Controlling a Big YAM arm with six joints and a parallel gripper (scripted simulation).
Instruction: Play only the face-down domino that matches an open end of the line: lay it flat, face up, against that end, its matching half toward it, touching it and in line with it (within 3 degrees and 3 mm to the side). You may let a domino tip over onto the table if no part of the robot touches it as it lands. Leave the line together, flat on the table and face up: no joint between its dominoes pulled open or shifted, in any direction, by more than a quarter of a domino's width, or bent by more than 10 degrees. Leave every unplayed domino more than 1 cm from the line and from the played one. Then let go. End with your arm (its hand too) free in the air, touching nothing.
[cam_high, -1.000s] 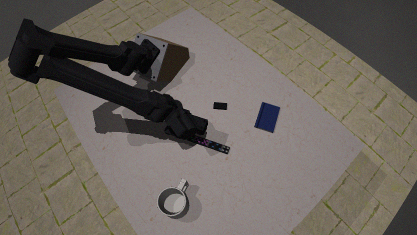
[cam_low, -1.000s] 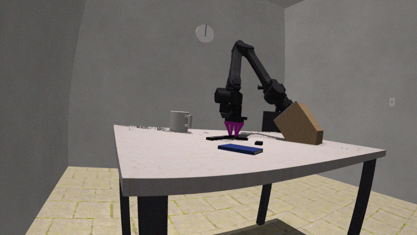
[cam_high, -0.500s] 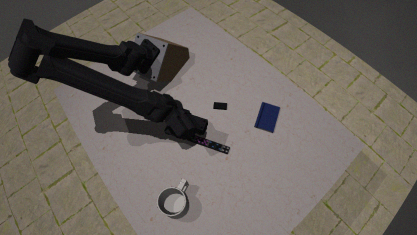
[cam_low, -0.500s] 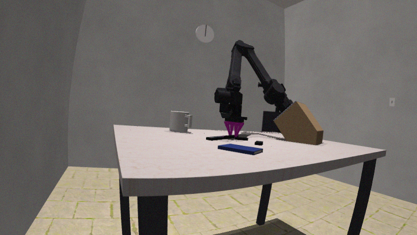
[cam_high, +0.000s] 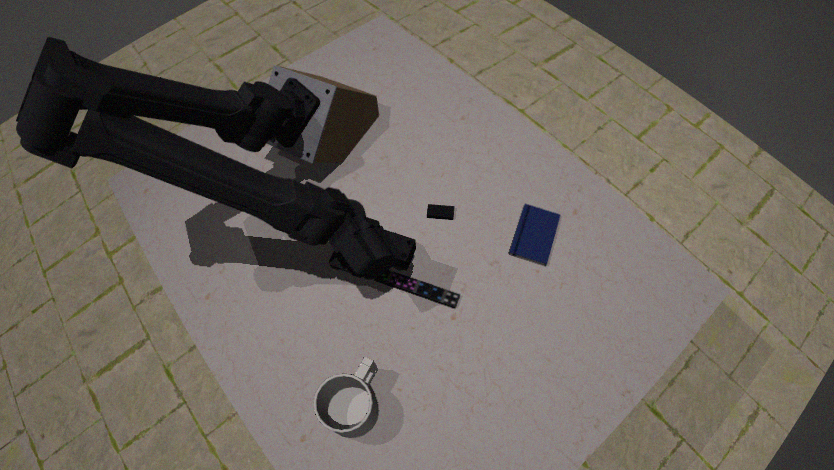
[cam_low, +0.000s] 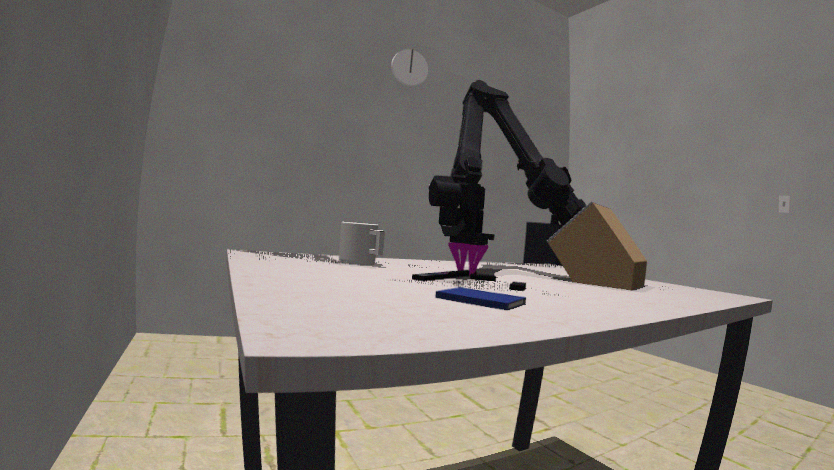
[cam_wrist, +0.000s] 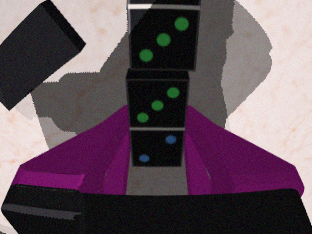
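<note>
Now: hand right at the domino. Also, from my hand: blue book (28 cm to the left, 21 cm ahead); then mug (20 cm to the right, 18 cm ahead, 3 cm above).
</note>
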